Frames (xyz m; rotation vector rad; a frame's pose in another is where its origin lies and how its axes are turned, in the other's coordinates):
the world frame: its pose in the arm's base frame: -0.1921 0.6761 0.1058 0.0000 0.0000 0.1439
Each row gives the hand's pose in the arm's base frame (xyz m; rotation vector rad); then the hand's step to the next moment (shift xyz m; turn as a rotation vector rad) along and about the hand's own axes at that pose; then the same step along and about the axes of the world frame.
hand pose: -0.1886 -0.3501 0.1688 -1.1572 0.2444 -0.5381
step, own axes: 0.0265 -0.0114 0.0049 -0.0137 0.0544 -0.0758
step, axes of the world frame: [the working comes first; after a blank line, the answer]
step, axes of the arm's base frame: 0.0215 -0.0132 0.0147 -0.0308 -0.0376 -0.0808

0.0194 -0.0162 0.0147 -0.0359 -0.0328 -0.0808
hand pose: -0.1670 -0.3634 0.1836 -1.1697 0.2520 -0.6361
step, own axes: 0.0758 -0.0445 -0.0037 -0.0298 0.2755 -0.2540
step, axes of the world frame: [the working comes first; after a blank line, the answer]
step, axes of the arm's base frame: 0.0440 -0.0579 0.0495 -0.0593 -0.1129 -0.3536

0.0352 -0.0636 0.0495 -0.0749 -0.1032 -0.3536
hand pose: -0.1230 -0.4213 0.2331 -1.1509 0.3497 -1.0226
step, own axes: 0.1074 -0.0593 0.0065 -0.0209 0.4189 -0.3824
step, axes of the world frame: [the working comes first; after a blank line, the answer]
step, axes of the arm's base frame: 0.0324 -0.0857 0.0818 -0.0746 -0.1891 -0.5299

0.0198 -0.0895 0.0818 -0.1009 -0.1765 -0.5299
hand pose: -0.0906 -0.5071 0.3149 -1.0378 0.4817 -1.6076
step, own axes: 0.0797 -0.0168 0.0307 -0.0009 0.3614 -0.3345
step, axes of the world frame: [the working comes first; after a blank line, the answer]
step, axes of the arm's base frame: 0.0151 -0.0624 0.0587 -0.0682 -0.1800 -0.4533

0.0060 -0.0640 0.0587 -0.0934 -0.1684 -0.4533
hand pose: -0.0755 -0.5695 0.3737 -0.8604 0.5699 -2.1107
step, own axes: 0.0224 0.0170 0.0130 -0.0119 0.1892 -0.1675
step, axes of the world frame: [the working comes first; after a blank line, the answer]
step, axes of the arm's base frame: 0.0072 -0.0294 0.0067 -0.0247 -0.0861 -0.2366

0.0029 -0.0301 0.0067 -0.0368 -0.0816 -0.2366
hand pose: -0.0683 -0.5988 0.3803 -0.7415 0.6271 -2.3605
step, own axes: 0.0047 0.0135 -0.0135 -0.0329 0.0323 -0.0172
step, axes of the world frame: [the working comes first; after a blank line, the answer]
step, axes of the arm's base frame: -0.0065 -0.0093 -0.0160 0.0238 0.0023 -0.0430

-0.0078 -0.0083 -0.0160 0.0239 -0.0011 -0.0430
